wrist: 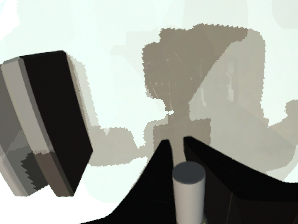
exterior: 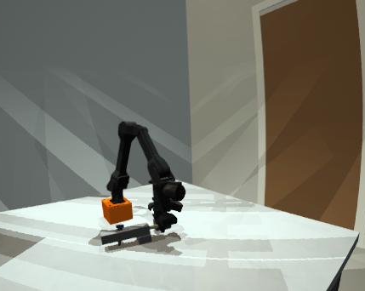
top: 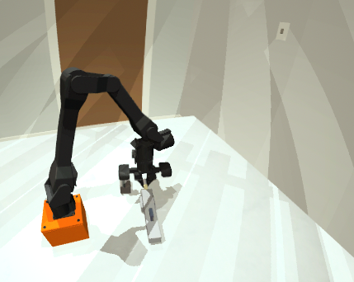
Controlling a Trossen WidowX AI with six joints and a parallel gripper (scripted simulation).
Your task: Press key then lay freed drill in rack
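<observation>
Right now the drill is 50 mm to the right of my gripper tip, 30 mm above it and 10 mm behind it. From my gripper tip the other things lie so: grey rack: 70 mm behind, 40 mm to the left; then housing block: 140 mm to the right, 30 mm behind, 20 mm above; then blue key: 160 mm to the right, 30 mm behind, 30 mm above.
</observation>
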